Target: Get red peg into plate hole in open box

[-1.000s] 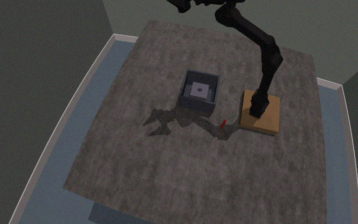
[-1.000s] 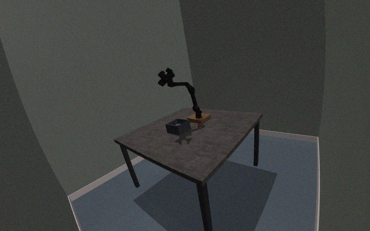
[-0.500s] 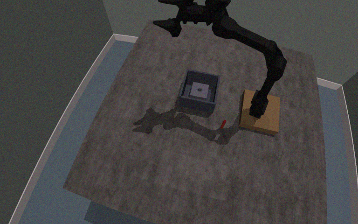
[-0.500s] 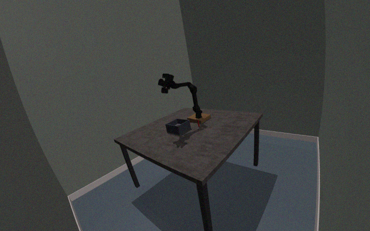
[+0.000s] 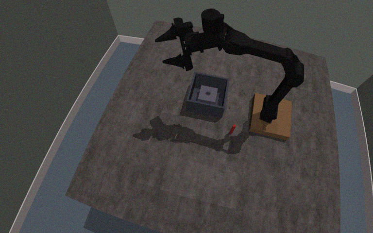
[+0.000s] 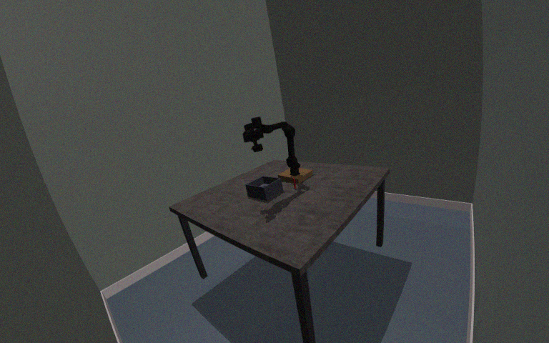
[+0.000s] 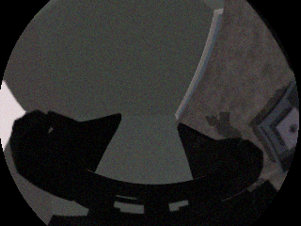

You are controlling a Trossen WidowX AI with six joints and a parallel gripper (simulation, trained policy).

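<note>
Now: the red peg 33 cm behind my gripper tip, 4 cm to the right of it and 39 cm below it. The rest, counted from my gripper tip: pale plate: 15 cm behind, 17 cm to the right, 39 cm below; then dark box: 15 cm behind, 17 cm to the right, 41 cm below.
</note>
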